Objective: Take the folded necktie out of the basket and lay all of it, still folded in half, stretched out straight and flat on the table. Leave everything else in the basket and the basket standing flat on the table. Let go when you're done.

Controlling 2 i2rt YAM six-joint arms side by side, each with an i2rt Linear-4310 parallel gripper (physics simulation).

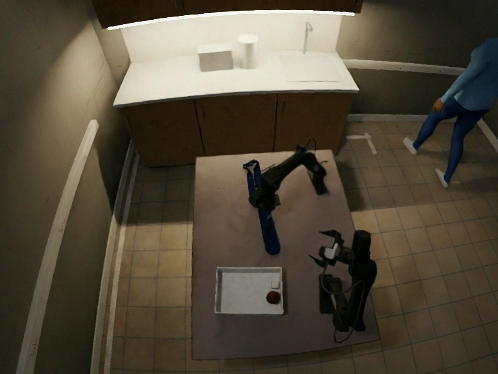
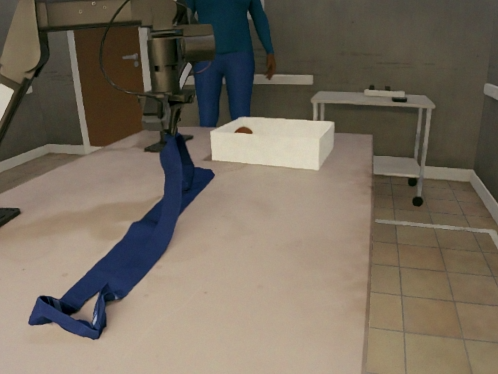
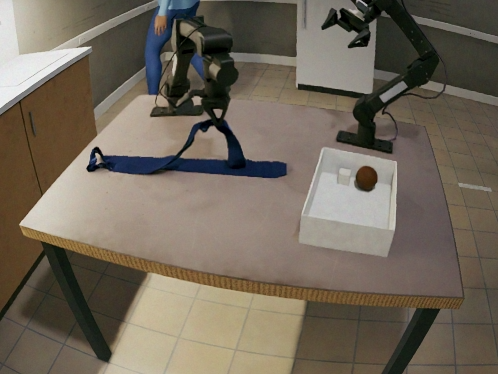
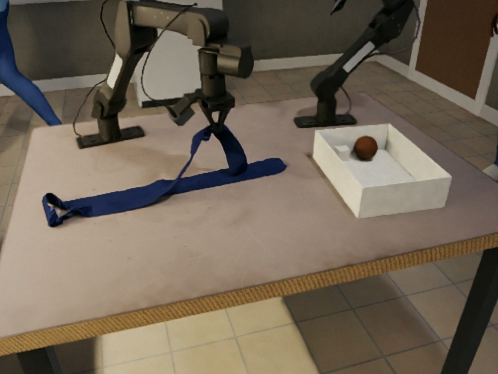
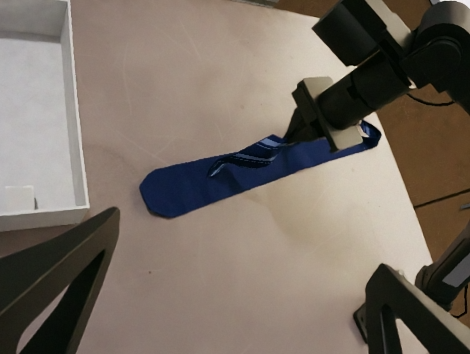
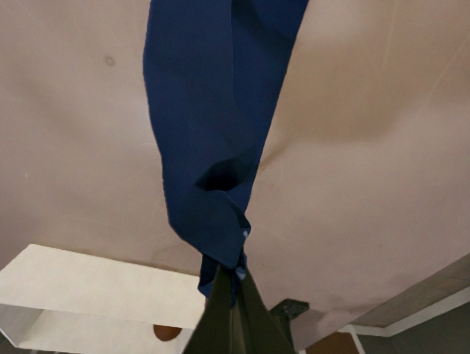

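The blue necktie [image 1: 270, 237] [image 2: 135, 250] [image 3: 265, 168] [image 4: 125, 197] [image 5: 185, 187] [image 6: 195, 100] lies outside the basket, its wide layer flat and fairly straight along the table. Its narrower layer rises in a raised arch to my right gripper [image 2: 170, 134] [image 3: 218, 122] [image 4: 216, 130] [image 5: 286, 142] [image 6: 230, 270], which is shut on it above the wide layer. The fold end forms a small open, crumpled loop. My left gripper [image 1: 315, 245] [image 3: 336, 37] [image 5: 251, 250] is open and empty, high above the table. The white basket [image 2: 265, 152] [image 3: 345, 237] [image 4: 400, 200] stands flat.
A brown ball [image 1: 273, 297] [image 3: 366, 178] [image 4: 365, 148] and a small white block [image 1: 275, 284] [image 3: 344, 176] [image 4: 342, 152] are in the basket, beyond the tie's wide end. The fold end is near the table edge facing the kitchen counter [image 1: 175, 85].
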